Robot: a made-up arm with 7 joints.
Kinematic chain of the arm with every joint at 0, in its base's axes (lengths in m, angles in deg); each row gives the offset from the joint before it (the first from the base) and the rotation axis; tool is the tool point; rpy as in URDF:
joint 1: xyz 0 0 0.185 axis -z
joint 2: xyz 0 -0.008 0.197 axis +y
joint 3: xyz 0 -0.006 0.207 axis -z
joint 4: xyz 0 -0.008 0.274 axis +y
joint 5: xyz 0 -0.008 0.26 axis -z
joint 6: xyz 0 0 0.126 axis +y
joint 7: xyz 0 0 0.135 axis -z
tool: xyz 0 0 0 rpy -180 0 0
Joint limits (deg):
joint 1: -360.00..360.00
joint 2: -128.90..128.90
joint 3: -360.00..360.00
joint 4: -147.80..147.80
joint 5: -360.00..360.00
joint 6: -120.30..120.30
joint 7: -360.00..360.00
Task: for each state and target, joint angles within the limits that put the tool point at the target. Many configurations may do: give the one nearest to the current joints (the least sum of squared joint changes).
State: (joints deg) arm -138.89 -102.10 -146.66 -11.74 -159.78 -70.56 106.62
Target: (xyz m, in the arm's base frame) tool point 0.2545 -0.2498 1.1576
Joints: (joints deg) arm -130.07 -44.20 -157.42 -55.23 -145.52 -80.92 106.62
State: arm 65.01 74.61 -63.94 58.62 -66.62 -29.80 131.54
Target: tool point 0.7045 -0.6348 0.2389
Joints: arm 52.96 88.28 -62.64 31.91 -64.23 -22.61 131.54
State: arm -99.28 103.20 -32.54 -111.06 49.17 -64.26 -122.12
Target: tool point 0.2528 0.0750 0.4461
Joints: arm -75.78 116.68 -70.88 -134.84 28.28 -64.40 -122.12
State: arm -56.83 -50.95 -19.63 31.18 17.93 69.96 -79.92
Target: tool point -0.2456 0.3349 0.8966
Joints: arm -78.12 -5.58 -49.14 74.05 8.85 65.85 -79.92
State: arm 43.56 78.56 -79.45 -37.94 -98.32 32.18 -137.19
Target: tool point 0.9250 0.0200 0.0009
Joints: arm -3.72 112.90 -80.02 -2.71 -97.12 8.56 -137.19
